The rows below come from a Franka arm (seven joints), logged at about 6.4 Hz.
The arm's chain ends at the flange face. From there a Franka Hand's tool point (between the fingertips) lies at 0.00 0.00 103.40 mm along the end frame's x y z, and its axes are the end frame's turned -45 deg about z.
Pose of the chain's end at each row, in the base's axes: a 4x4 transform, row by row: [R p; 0 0 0 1], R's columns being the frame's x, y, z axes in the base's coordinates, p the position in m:
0.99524 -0.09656 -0.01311 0.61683; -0.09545 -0.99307 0.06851 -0.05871; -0.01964 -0.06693 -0.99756 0.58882; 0 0 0 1
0.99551 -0.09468 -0.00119 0.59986; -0.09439 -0.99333 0.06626 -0.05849; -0.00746 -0.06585 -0.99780 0.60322; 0 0 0 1
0.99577 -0.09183 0.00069 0.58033; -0.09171 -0.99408 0.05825 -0.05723; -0.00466 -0.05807 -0.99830 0.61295; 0 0 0 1
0.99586 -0.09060 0.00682 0.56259; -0.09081 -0.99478 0.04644 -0.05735; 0.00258 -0.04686 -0.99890 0.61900; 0 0 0 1
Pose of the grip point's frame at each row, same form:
0.77202 0.63546 -0.01311 0.61547; 0.63471 -0.76970 0.06851 -0.05163; 0.03344 -0.06121 -0.99756 0.48567; 0 0 0 1
0.77088 0.63698 -0.00119 0.59974; 0.63565 -0.76913 0.06626 -0.05164; 0.04129 -0.05184 -0.99780 0.50005; 0 0 0 1
0.76905 0.63918 0.00069 0.58040; 0.63807 -0.76777 0.05825 -0.05121; 0.03777 -0.04436 -0.99830 0.50973; 0 0 0 1
0.76824 0.64012 0.00682 0.56330; 0.63920 -0.76763 0.04644 -0.05255; 0.03496 -0.03131 -0.99890 0.51571; 0 0 0 1

